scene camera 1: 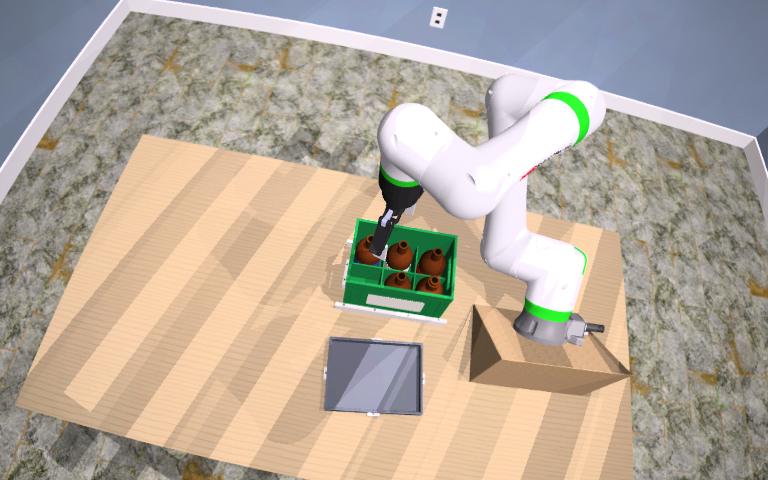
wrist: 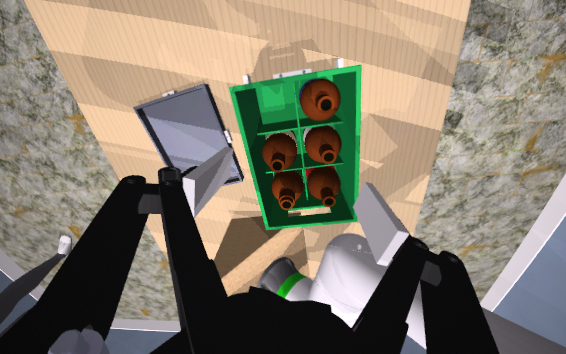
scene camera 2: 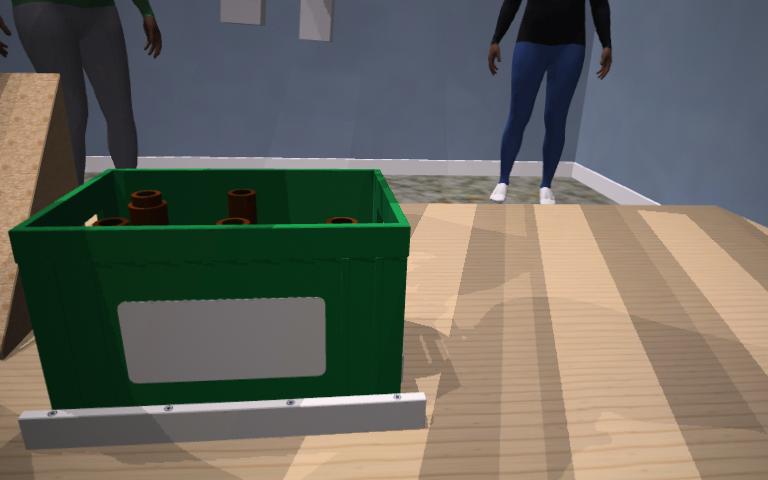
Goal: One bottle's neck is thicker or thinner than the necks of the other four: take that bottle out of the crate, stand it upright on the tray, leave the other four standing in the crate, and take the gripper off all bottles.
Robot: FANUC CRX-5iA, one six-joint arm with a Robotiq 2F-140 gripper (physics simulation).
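Frame: origin at the arm's base, x left, y down, z back, level; millimetres.
Where they show: gripper, fingertip midpoint: (scene camera 1: 393, 233) (wrist: 295, 178) (scene camera 2: 284, 33); arm's base at its link origin: (scene camera 1: 540, 332) (wrist: 275, 280).
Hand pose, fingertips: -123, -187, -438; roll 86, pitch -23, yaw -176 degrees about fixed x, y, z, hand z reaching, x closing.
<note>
Things, the pixels of their top centre, and the offset from my fingertips, as dx, dy, dz. "spot": a spot on its surface instead.
- green crate at its top centre: (scene camera 2: 234, 192) (wrist: 303, 165) (scene camera 1: 404, 257) -9, +130, +46
- front-right bottle at its top centre: (scene camera 2: 146, 193) (wrist: 286, 205) (scene camera 1: 434, 280) +35, +142, +132
- front-middle bottle at its top centre: (scene camera 2: 241, 192) (wrist: 277, 166) (scene camera 1: 401, 276) +37, +142, +46
- back-left bottle at its top centre: (scene camera 2: 341, 221) (wrist: 326, 105) (scene camera 1: 371, 239) -55, +142, -43
- back-middle bottle at its top centre: (scene camera 2: 233, 222) (wrist: 328, 157) (scene camera 1: 403, 244) -54, +142, +43
- back-right bottle at its top centre: (scene camera 2: 110, 222) (wrist: 329, 201) (scene camera 1: 438, 251) -49, +142, +137
- grey tray at a spot on its surface: (scene camera 1: 370, 376) spot: +268, +300, +9
The green crate (scene camera 1: 352, 292) (scene camera 2: 362, 243) (wrist: 353, 125) holds five upright brown bottles; its front-left compartment is empty in scene camera 1. The front-right bottle (scene camera 1: 429, 286) (scene camera 2: 148, 213) (wrist: 286, 186) has a stepped neck, thicker below its rim than the others. The other four are the front-middle bottle (scene camera 1: 398, 281) (scene camera 2: 242, 208) (wrist: 278, 149), back-left bottle (scene camera 1: 367, 254) (wrist: 317, 95), back-middle bottle (scene camera 1: 399, 258) (wrist: 321, 141) and back-right bottle (scene camera 1: 431, 264) (wrist: 323, 184). My gripper (scene camera 1: 380, 251) (wrist: 295, 178) is open and empty, above the crate. The grey tray (scene camera 1: 370, 376) (wrist: 185, 125) is empty.
White rails (scene camera 1: 390, 313) (scene camera 2: 226, 421) edge the crate's foot. The wooden base block (scene camera 1: 543, 376) (scene camera 2: 28, 169) stands beside the crate under my arm. Small white brackets hold the tray's sides. Two people stand beyond the table in scene camera 2.
</note>
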